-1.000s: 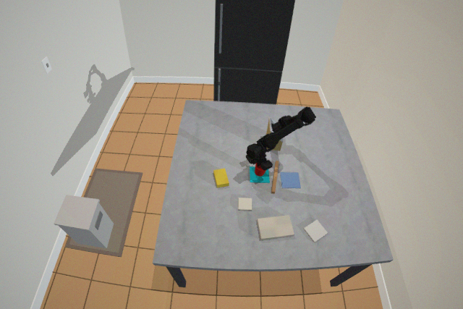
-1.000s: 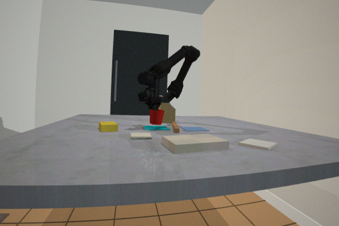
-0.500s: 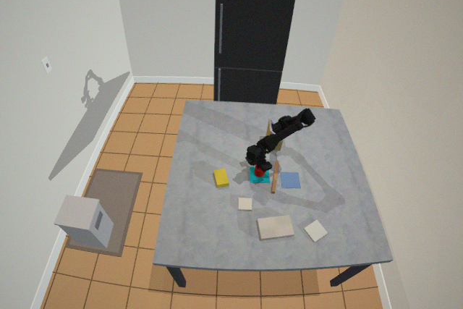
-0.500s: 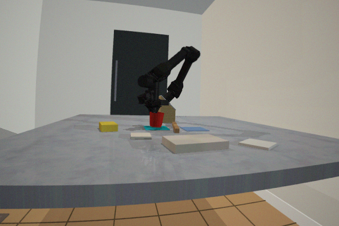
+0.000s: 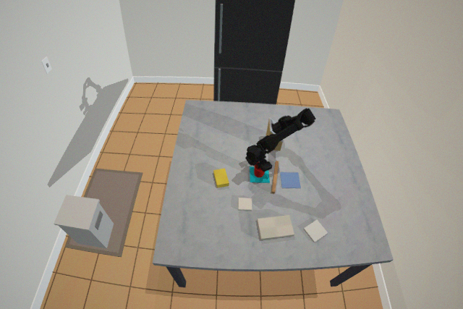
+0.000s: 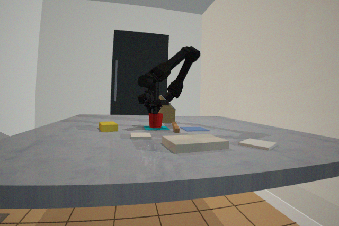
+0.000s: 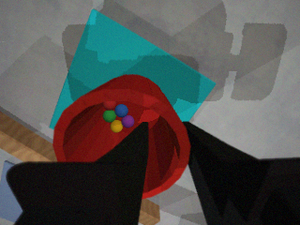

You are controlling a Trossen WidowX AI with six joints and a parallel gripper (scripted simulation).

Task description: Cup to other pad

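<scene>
The red cup is 2 cm ahead of my gripper tip, 1 cm to the left of it and 1 cm below it. Also, from my gripper tip: cyan pad 3 cm ahead, 2 cm to the left, 5 cm below; wooden bar 5 cm ahead, 11 cm to the left, 5 cm below; blue pad 7 cm ahead, 21 cm to the left, 5 cm below.
</scene>
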